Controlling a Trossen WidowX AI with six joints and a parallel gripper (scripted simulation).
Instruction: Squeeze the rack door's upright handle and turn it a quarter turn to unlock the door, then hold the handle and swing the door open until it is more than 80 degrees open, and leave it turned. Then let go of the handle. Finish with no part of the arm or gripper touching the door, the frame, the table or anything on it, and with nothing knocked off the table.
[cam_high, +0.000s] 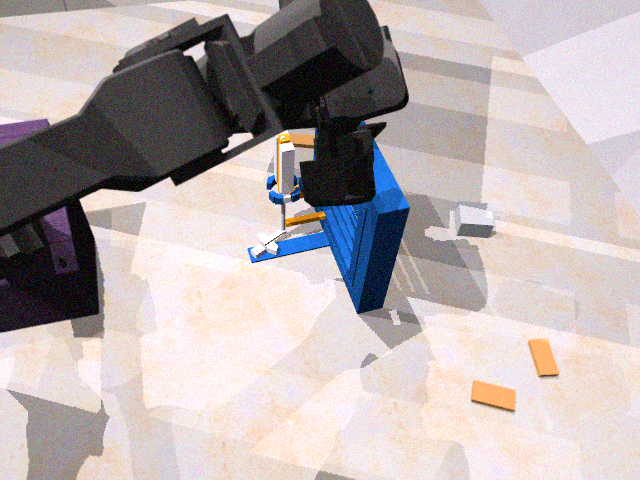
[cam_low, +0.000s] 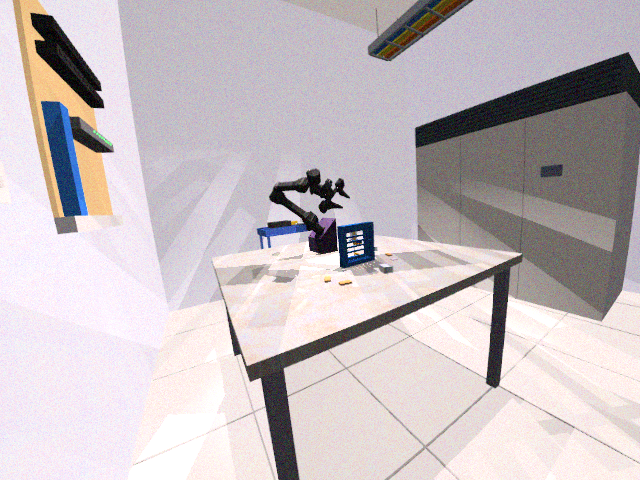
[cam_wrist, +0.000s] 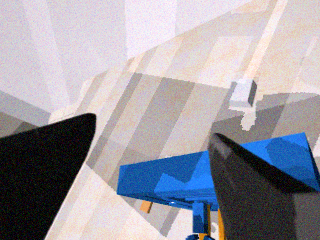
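Now: gripper tip 60 mm past the upright handle, 90 mm to the right of it and 200 mm above it. Also, from my gripper tip: small grey cube 90 mm behind, 310 mm to the left, 300 mm below.
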